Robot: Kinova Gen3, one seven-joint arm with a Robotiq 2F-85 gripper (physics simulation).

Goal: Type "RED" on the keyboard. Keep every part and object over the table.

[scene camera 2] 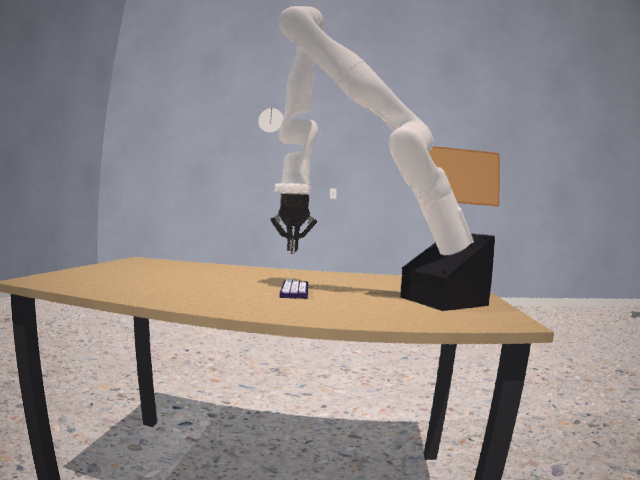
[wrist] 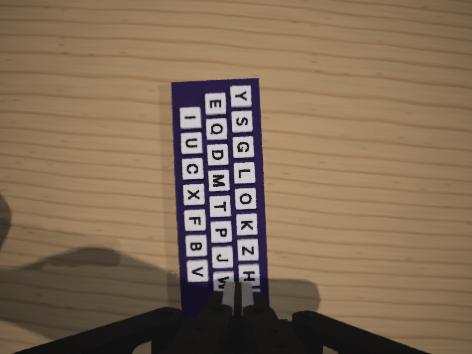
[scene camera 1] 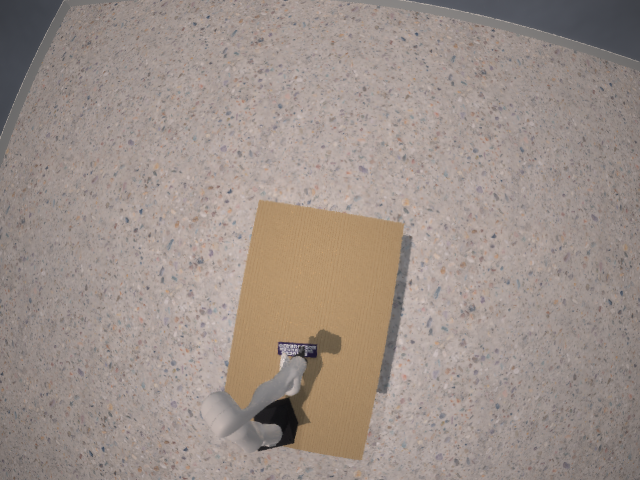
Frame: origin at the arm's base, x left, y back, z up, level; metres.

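Seen in the pictures: gripper, between the fingertips: [scene camera 2: 292, 253] [wrist: 237, 300] [scene camera 1: 303, 353]; arm's base, origin of its link: [scene camera 2: 455, 245] [scene camera 1: 273, 433].
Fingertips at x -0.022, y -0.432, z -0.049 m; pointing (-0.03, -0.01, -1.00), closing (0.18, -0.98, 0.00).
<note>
Offsets run from my fingertips to a thing's top centre. Level surfaces: height alone.
The keyboard @[dx +0.034, dy +0.021, dz -0.078 m] [scene camera 1: 283, 344] [scene camera 2: 294, 296] [wrist: 187, 90] is a dark purple block with white letter keys in three rows, lying on the table @[dz -0.096 m] [scene camera 1: 330, 268] [scene camera 2: 180, 289]. In the wrist view, the E key @[dx +0.116, dy +0.042, dz -0.078 m] [wrist: 215, 104] is near the top of the middle row and the D key @[dx +0.078, dy +0.032, dz -0.078 m] [wrist: 217, 155] is two keys below it. The H key @[dx -0.009, dy -0.010, dz -0.078 m] [wrist: 248, 275] and partly covered W key @[dx -0.018, dy +0.008, dz -0.078 m] [wrist: 220, 281] are by the fingertips. The R letter does not show; the fingers hide that end. My gripper [scene camera 2: 292, 250] [wrist: 237, 300] is shut and empty, pointing down above the keyboard, clearly apart from it.
The black robot base [scene camera 1: 281, 415] [scene camera 2: 447, 279] stands at the table's right end in scene camera 2. The arm [scene camera 1: 276, 384] [scene camera 2: 361, 77] arches high from it. The table's near edge [scene camera 2: 289, 329] runs in front of the keyboard. Arm shadows fall around the keyboard.
</note>
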